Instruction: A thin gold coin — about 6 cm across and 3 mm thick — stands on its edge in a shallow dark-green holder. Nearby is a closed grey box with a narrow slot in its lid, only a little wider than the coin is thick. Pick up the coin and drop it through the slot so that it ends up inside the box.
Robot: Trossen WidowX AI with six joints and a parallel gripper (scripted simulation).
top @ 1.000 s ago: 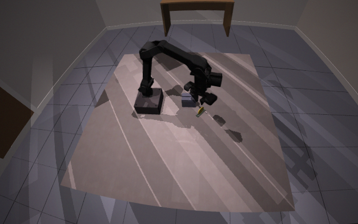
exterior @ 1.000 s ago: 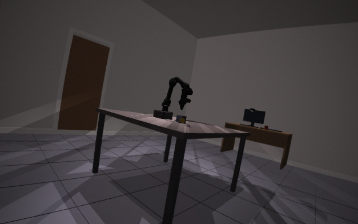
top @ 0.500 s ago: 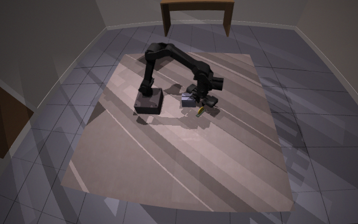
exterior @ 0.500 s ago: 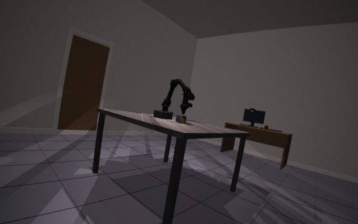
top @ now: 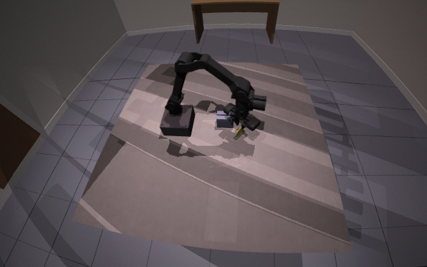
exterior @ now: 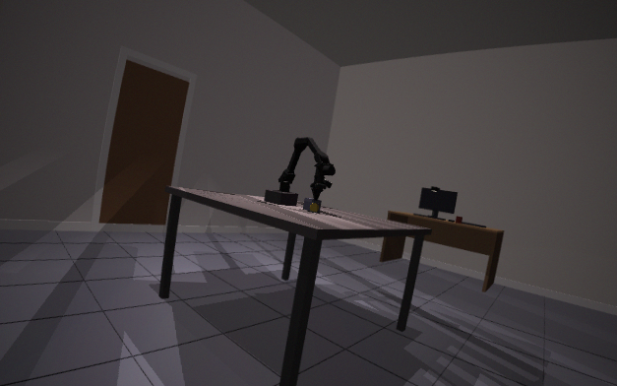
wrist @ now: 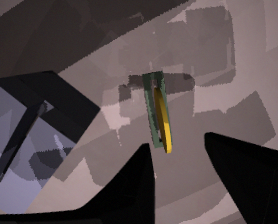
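The gold coin is 5 cm below my gripper tip.
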